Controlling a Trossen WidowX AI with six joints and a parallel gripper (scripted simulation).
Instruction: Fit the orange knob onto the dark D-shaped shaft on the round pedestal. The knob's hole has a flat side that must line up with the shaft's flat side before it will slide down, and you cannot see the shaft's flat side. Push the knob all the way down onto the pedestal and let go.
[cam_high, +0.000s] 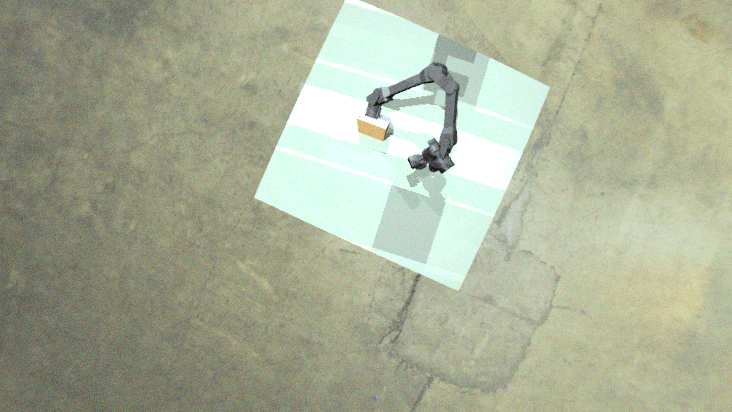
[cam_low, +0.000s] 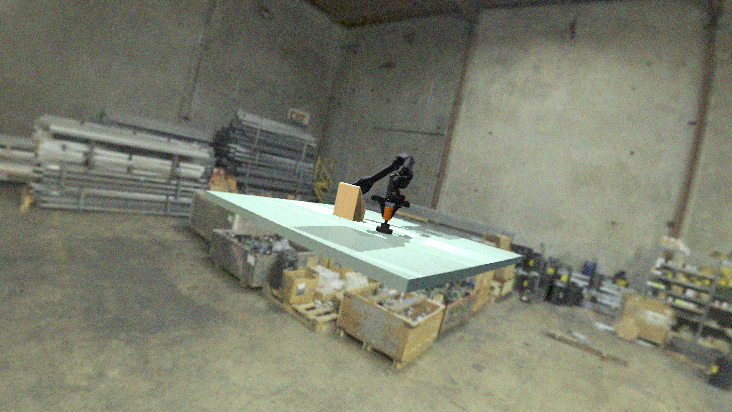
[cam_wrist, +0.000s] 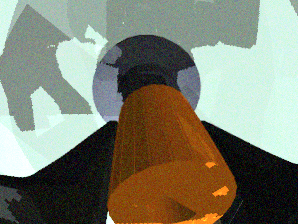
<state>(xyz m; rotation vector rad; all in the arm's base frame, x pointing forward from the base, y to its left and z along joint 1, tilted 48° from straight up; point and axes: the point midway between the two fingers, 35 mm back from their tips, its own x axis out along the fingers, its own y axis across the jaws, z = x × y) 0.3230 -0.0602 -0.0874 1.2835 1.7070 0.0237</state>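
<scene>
The orange knob is 20 mm above my gripper tip. Round my gripper tip: round pedestal (40 mm below).
</scene>
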